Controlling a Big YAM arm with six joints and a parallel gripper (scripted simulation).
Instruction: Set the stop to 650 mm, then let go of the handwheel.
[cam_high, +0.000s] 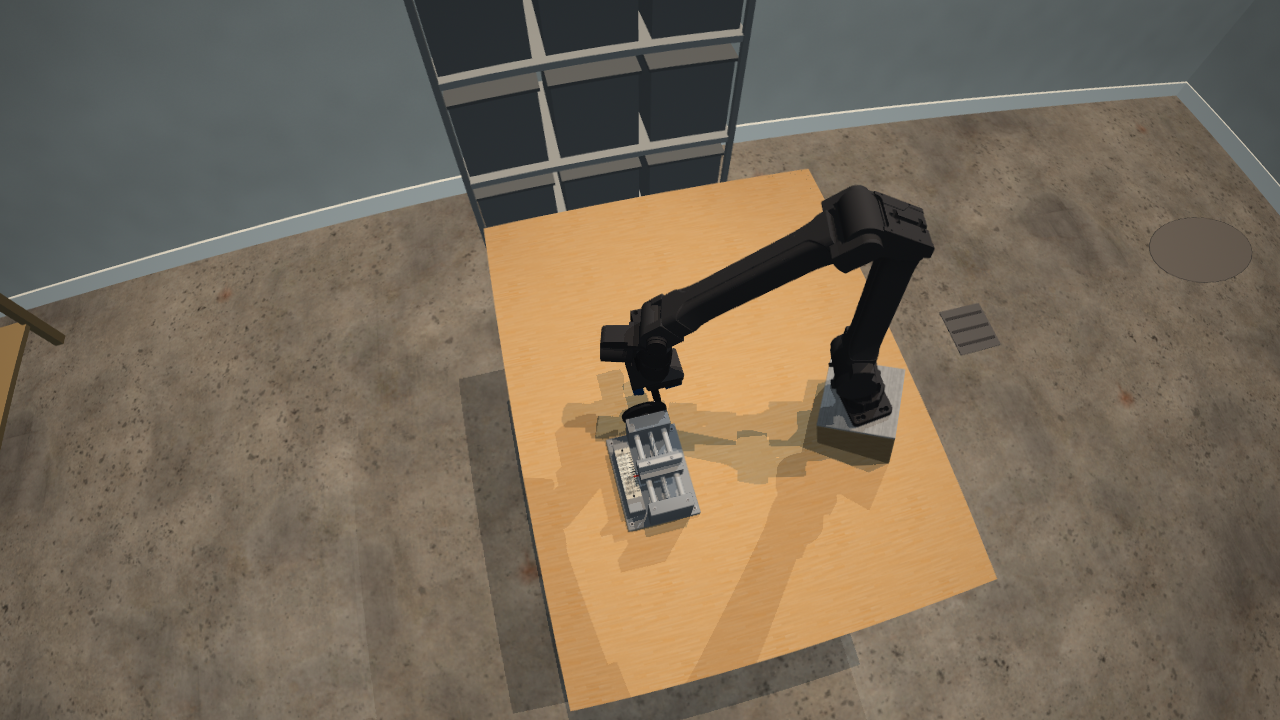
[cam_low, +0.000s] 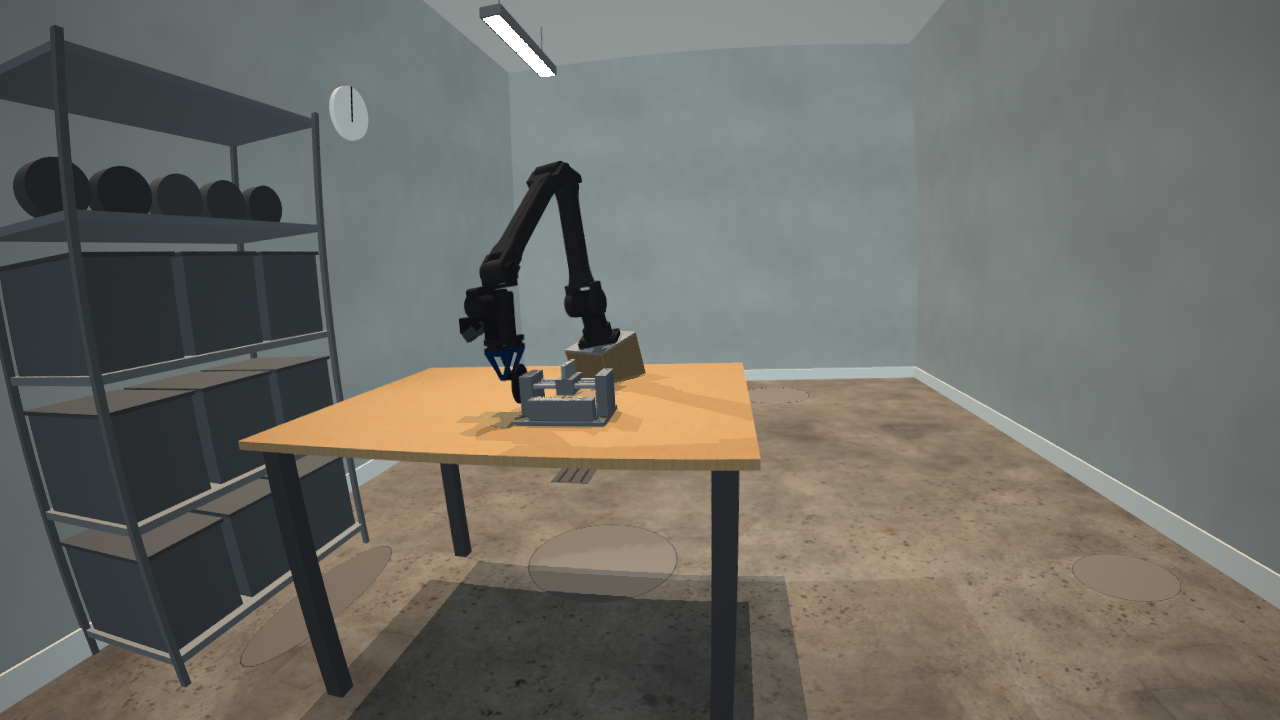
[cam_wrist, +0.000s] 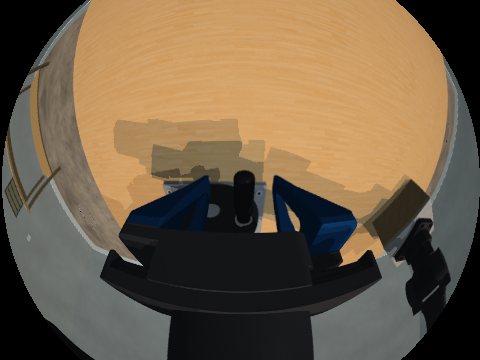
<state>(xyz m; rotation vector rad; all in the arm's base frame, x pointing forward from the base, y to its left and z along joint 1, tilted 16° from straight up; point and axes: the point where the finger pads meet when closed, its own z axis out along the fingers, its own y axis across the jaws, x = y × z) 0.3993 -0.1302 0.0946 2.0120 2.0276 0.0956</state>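
Now: the handwheel handle 10 mm to the left of my hand. From my hand the other things lie so: black handwheel: 30 mm to the left, 10 mm below, 10 mm ahead; then grey stop fixture: 160 mm to the left, 40 mm ahead.
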